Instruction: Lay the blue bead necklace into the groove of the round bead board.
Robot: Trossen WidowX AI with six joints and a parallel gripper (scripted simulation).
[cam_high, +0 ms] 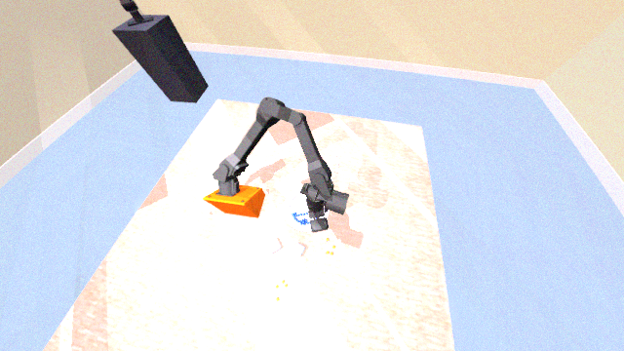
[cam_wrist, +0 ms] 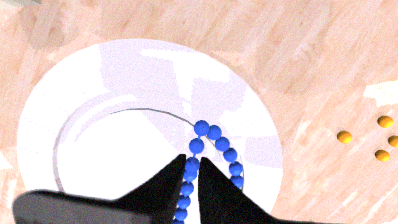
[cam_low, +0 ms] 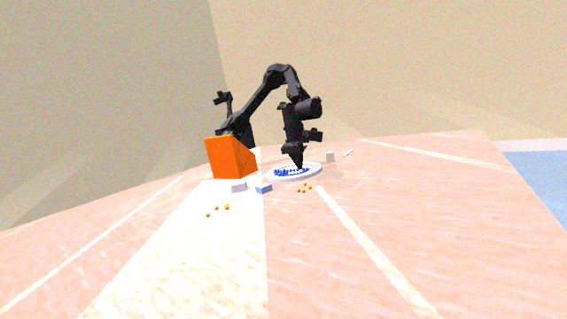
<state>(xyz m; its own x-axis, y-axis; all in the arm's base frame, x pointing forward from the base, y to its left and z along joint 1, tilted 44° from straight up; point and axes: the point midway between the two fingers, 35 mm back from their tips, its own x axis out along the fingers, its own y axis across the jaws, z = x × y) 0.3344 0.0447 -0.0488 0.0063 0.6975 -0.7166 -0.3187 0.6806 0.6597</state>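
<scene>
Right now my gripper tip is 40 mm past the round white bead board, 20 mm to the right of it and 10 mm above it. From my gripper tip the other things lie so: white block: 150 mm to the right, 140 mm behind, 10 mm below; then light blue cube: 150 mm to the right, 40 mm behind, 10 mm below; then beige cube: 150 mm to the left, 50 mm ahead.
</scene>
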